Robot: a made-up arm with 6 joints.
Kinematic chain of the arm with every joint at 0, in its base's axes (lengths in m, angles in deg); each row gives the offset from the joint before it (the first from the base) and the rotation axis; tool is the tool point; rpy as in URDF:
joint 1: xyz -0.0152 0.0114 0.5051 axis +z
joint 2: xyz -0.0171 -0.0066 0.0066 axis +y
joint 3: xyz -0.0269 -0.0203 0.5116 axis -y
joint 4: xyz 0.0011 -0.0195 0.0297 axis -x
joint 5: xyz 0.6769 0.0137 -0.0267 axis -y
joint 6: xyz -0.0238 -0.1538 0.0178 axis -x
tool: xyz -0.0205 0.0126 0.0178 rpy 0 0 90
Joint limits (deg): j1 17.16..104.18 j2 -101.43..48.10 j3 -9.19..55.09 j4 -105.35..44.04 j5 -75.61..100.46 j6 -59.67..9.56
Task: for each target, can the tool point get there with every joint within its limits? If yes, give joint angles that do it. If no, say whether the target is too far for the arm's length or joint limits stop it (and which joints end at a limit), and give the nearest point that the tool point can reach.
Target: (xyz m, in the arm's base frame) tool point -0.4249 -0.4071 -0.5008
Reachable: no: joint limits stop it (at a limit: joint 2, joint 3, joint 4, joint 6) | nearest point -0.8222 -0.8129 0.5097 | short by 1.159 m
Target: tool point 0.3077 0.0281 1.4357
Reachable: yes | joints 31.02 -13.44 35.06 -25.23 38.53 -4.49
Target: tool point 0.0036 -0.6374 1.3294
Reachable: yes | joints 81.22 -70.72 38.07 -73.39 -50.08 -33.65
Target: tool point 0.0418 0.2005 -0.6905
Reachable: no: joint limits stop it (at a limit: joint 2, joint 3, joint 5, joint 6) | nearest point 0.1652 0.6098 0.2158 | short by 1.002 m
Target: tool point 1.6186 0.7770 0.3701
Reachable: no: too far | nearest point 0.9216 0.4504 0.6362 | short by 0.814 m
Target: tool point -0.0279 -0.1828 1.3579
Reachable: yes | joints 25.03 -49.03 12.47 -8.00 59.95 -13.13
